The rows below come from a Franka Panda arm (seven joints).
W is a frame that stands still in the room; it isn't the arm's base.
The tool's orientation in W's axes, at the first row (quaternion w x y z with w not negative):
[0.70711 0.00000 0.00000 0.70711]
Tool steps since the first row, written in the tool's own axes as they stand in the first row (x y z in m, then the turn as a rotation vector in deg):
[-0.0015 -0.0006 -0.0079 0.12 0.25 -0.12]
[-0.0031 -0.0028 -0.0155 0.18 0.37 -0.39]
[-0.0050 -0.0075 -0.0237 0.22 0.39 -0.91]
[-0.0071 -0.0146 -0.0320 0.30 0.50 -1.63]
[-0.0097 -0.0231 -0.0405 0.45 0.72 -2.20]
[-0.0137 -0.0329 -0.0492 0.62 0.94 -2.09]
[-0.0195 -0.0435 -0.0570 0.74 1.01 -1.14]
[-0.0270 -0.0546 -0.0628 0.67 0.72 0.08]
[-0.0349 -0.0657 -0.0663 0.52 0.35 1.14]
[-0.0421 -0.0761 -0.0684 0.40 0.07 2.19]
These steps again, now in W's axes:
[0.0006 -0.0015 -0.0079 -0.25 0.12 -0.12]
[0.0028 -0.0031 -0.0155 -0.37 0.18 -0.39]
[0.0075 -0.0050 -0.0237 -0.39 0.22 -0.91]
[0.0146 -0.0071 -0.0320 -0.50 0.30 -1.63]
[0.0231 -0.0097 -0.0405 -0.72 0.45 -2.20]
[0.0329 -0.0137 -0.0492 -0.94 0.62 -2.09]
[0.0435 -0.0195 -0.0570 -1.01 0.74 -1.14]
[0.0546 -0.0270 -0.0628 -0.72 0.67 0.08]
[0.0657 -0.0349 -0.0663 -0.35 0.52 1.14]
[0.0761 -0.0421 -0.0684 -0.07 0.40 2.19]

